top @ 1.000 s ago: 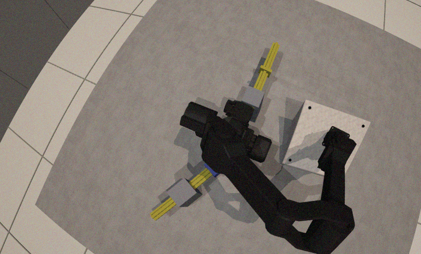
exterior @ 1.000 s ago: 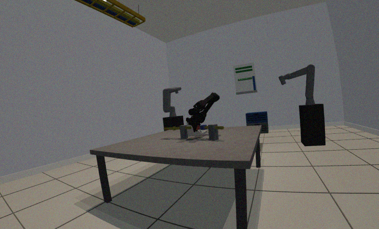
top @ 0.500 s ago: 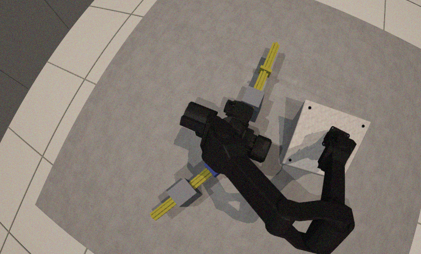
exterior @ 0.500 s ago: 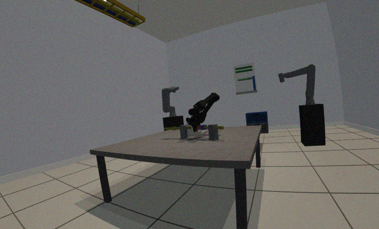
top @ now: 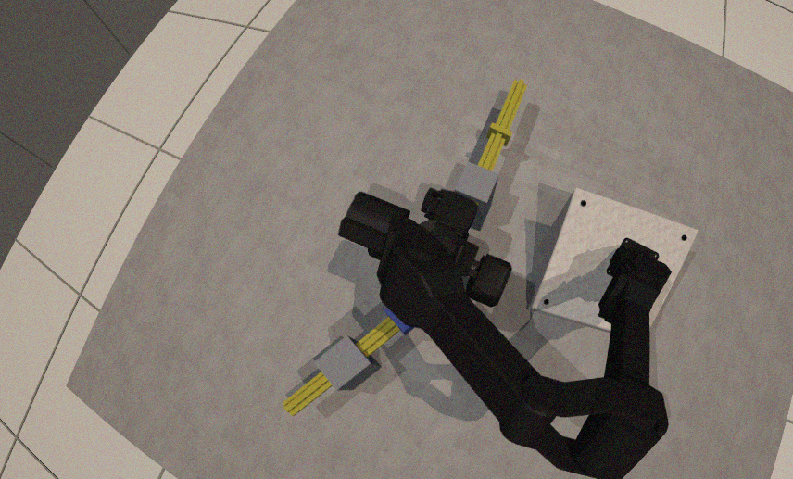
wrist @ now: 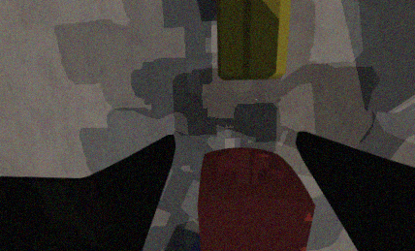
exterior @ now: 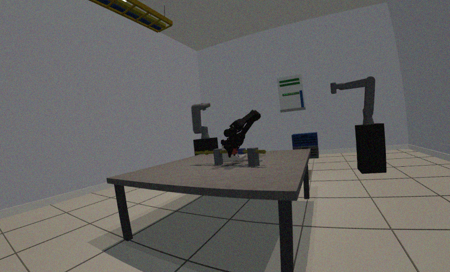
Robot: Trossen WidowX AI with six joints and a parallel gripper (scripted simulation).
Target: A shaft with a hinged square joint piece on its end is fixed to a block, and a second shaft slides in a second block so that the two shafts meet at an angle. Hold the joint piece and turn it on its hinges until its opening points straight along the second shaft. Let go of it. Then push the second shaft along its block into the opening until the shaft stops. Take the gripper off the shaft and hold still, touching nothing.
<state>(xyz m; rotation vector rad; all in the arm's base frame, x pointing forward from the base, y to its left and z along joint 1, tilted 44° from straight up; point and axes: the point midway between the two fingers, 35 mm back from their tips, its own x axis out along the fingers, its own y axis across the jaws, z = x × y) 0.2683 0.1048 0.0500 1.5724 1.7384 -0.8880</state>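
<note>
The dark red joint piece lies 2 cm to the left of my gripper tip and 4 cm above it.
</note>
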